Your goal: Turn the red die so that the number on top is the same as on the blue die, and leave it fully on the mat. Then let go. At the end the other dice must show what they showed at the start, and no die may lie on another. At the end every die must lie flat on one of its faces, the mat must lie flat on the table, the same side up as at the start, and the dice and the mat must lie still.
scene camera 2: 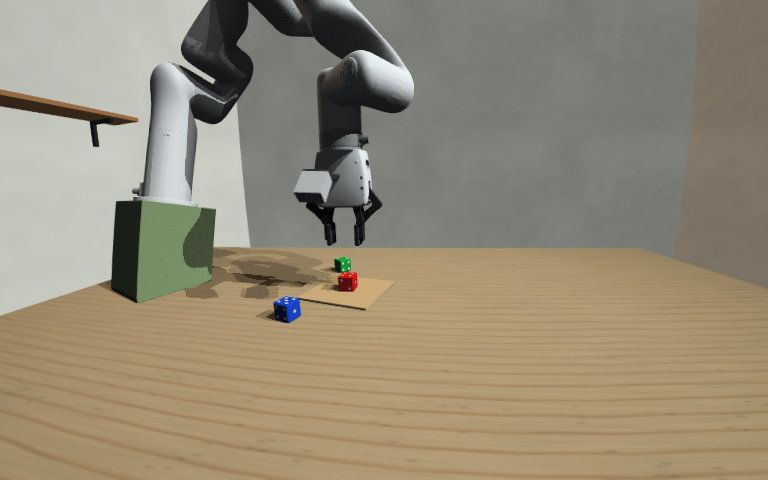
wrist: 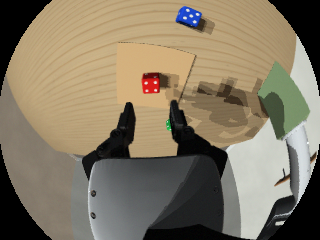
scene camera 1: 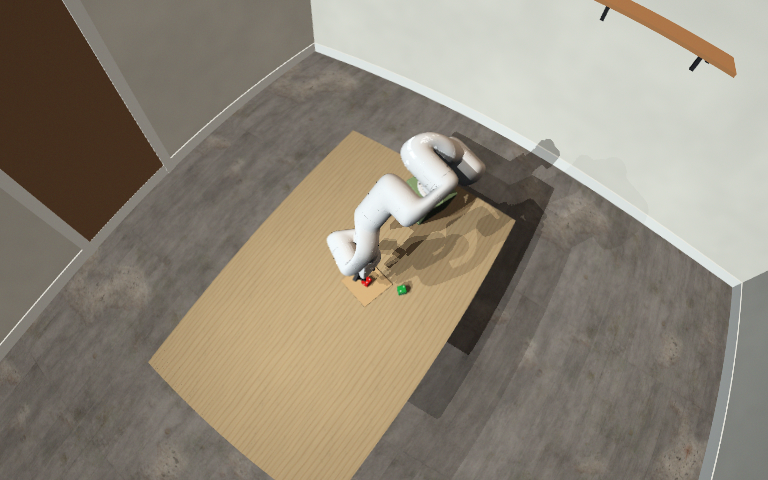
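Note:
You'd see the gripper in the pictures, and the wrist view has it as well. There's a tan mat in the pictures too.

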